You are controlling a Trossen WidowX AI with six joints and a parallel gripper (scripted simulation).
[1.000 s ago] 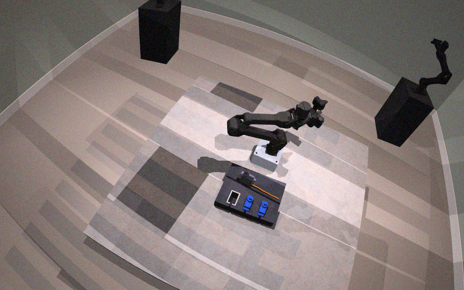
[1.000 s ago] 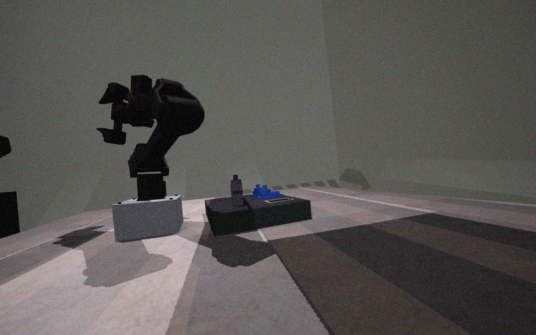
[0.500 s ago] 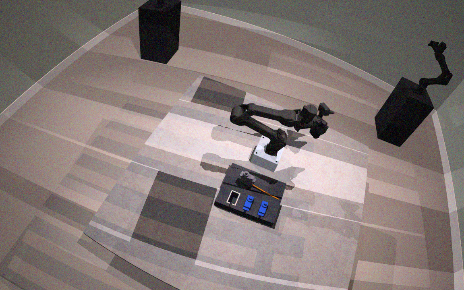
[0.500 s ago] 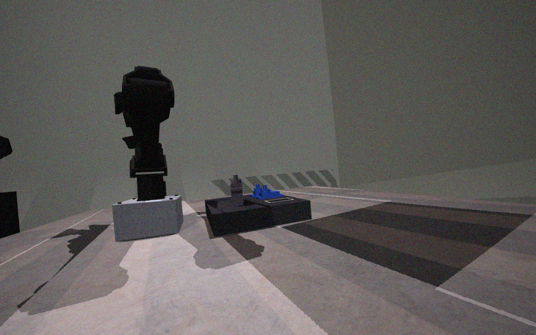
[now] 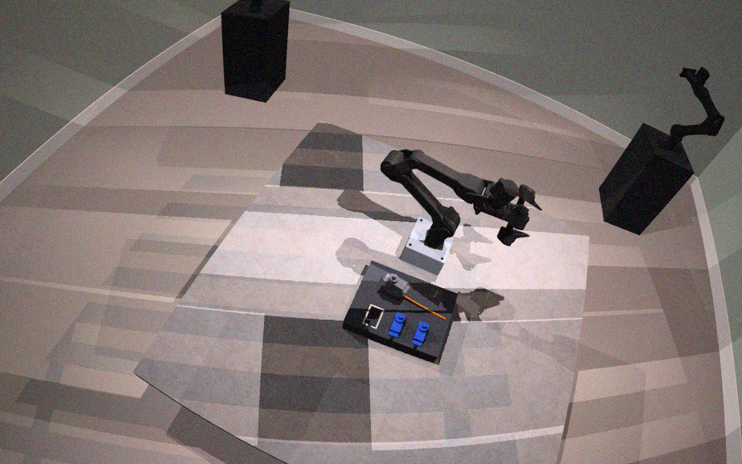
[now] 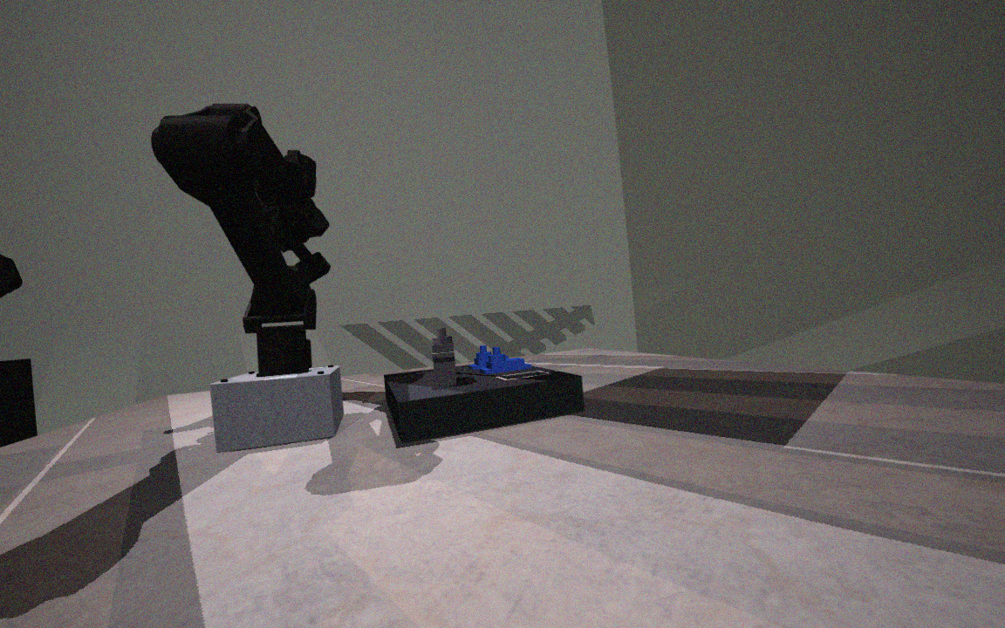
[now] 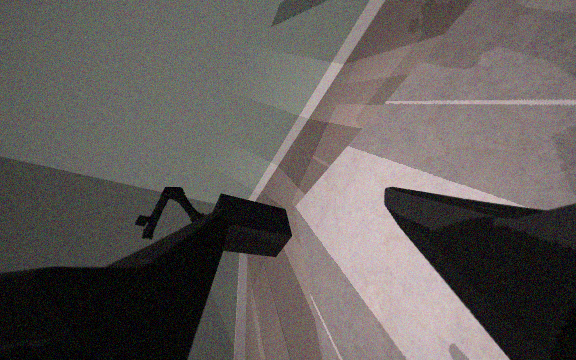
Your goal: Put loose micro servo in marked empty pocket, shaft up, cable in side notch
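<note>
My gripper tip is now 230 mm short of the dark deck, 320 mm to the left of it and 270 mm above it.
</note>
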